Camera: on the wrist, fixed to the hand. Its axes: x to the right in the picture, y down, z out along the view.
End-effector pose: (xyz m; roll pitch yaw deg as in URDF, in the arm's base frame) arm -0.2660 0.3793 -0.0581 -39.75 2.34 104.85
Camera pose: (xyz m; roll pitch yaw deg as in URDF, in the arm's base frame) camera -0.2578 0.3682 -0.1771 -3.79 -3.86 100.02
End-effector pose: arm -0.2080 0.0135 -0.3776 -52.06 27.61 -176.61
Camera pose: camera -0.1492 0.0475 -0.4764 -17.64 20.48 179.77
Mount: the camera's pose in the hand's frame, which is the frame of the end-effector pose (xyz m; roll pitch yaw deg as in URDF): -0.0080 0.0725 -0.0951 36.01 -1.67 -7.68
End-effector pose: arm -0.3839 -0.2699 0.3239 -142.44 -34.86 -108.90
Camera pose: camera -0.4852 -0.2094 0.3449 -111.90 -37.88 -99.89
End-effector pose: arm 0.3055 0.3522 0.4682 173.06 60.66 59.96
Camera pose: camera 0.4009 0.3964 0.5257 -136.84 62.33 76.10
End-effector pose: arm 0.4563 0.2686 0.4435 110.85 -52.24 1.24
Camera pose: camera 0.3697 0.3298 0.4994 145.53 -44.46 2.87
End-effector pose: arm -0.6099 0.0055 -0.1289 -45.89 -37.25 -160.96
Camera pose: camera -0.6774 0.0011 -0.2279 -6.26 -43.80 -166.69
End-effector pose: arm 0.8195 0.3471 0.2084 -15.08 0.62 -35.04
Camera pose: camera 0.8380 0.3894 0.0978 20.96 -2.99 -42.02
